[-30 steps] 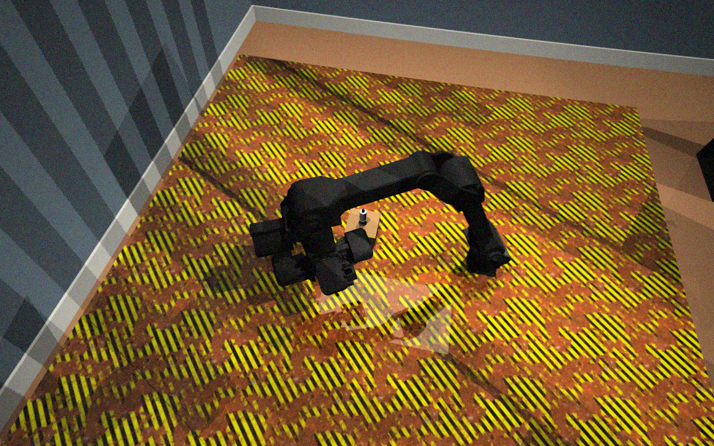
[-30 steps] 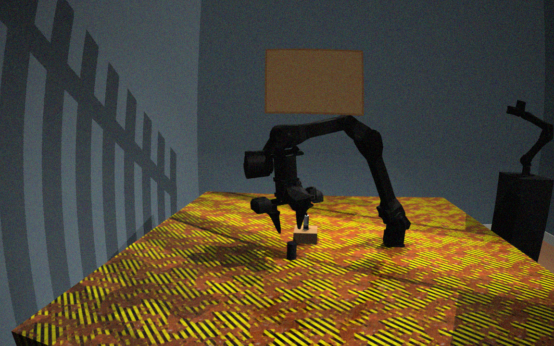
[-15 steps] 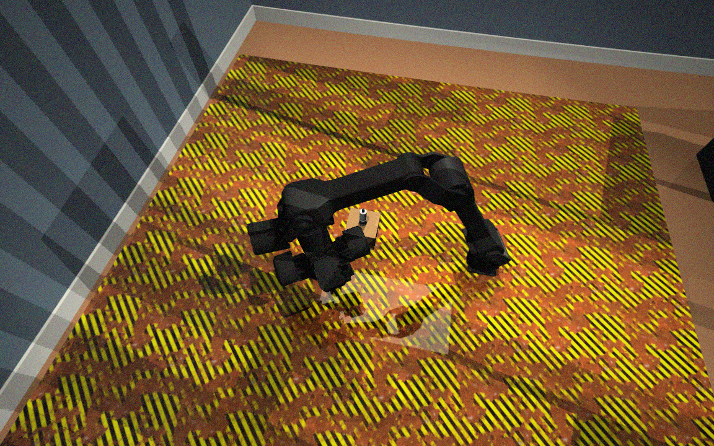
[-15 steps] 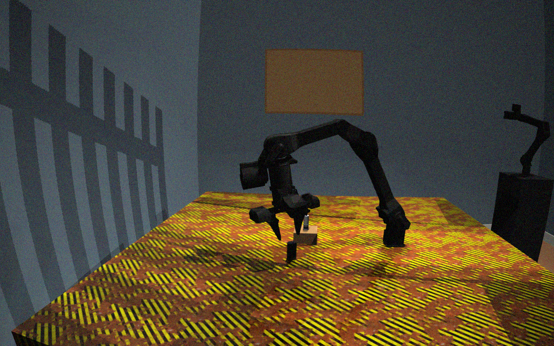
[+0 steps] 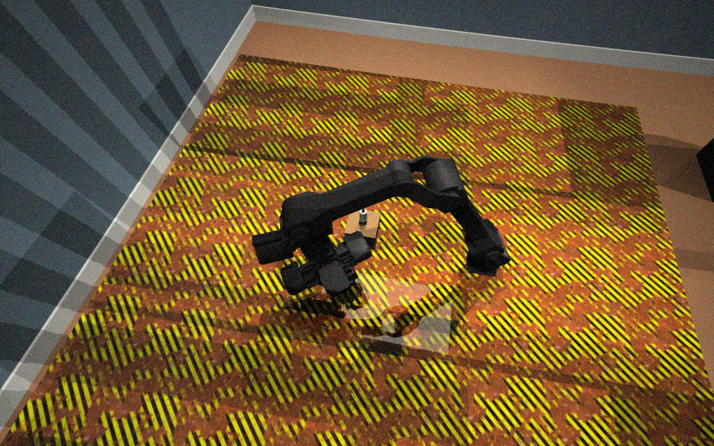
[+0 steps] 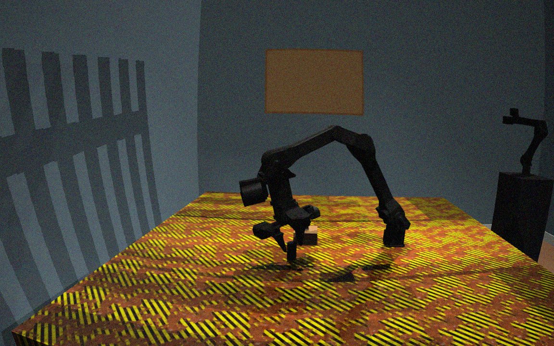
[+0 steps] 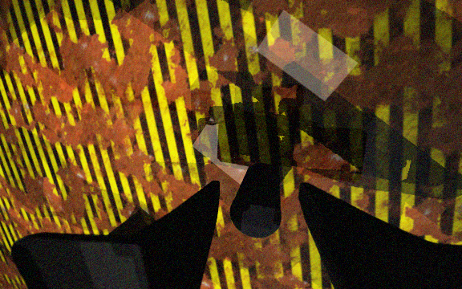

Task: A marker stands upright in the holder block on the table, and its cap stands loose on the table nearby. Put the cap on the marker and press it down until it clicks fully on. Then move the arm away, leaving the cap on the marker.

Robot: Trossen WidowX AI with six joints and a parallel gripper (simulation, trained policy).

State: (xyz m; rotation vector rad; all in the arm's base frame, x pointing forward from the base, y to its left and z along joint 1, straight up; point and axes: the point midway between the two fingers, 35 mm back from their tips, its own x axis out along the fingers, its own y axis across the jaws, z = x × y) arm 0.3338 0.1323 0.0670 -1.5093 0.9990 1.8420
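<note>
Right now the dark marker cap is 10 mm to the right of my gripper tip and 10 mm below it. Round my gripper tip: tan holder block 30 mm behind, 160 mm to the right, 20 mm below.
</note>
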